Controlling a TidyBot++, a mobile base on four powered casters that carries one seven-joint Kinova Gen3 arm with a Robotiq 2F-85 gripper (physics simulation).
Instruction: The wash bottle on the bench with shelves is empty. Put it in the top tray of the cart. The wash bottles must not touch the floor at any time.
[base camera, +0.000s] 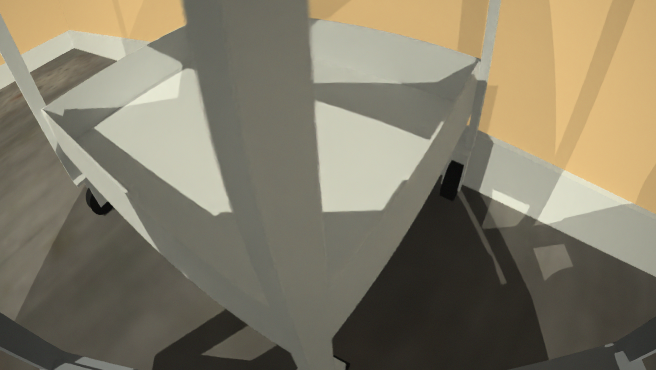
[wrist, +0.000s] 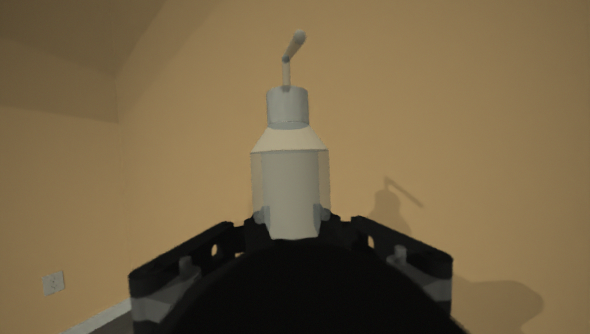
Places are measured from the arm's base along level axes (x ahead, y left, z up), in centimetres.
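Pixels of known places: gripper, fingertip midpoint: (wrist: 291, 214).
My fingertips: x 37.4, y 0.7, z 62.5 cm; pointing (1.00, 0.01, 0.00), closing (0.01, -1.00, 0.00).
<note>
For each thing: its top centre in the pictures, then the offset to it from my fingertips.
- translucent white wash bottle, top centre: (wrist: 288, 45) dx -4.4, dy -0.2, dz +13.5 cm
- wall socket, top centre: (wrist: 52, 273) dx +78.0, dy +139.3, dz -56.5 cm
The translucent white wash bottle (wrist: 290, 175), with a grey cap and bent spout, is upright in the wrist view. My gripper (wrist: 291, 214) is shut on the lower part of its body and holds it off the floor. The light grey cart (base camera: 280, 175) is very close in the base camera view, with one corner post crossing the middle of the picture. Its low tray (base camera: 390, 45) shows behind that post, with raised walls. The top tray does not show in either view, so the bottle's place relative to it cannot be told.
Black casters (base camera: 452, 181) (base camera: 99, 202) stand under the low tray. Orange wall (base camera: 590, 85) (wrist: 475, 125) and a pale baseboard (base camera: 600, 225) lie behind and to the right of the cart. A wall socket (wrist: 53, 283) is at the lower left. Shadows of bottle and gripper fall on the wall.
</note>
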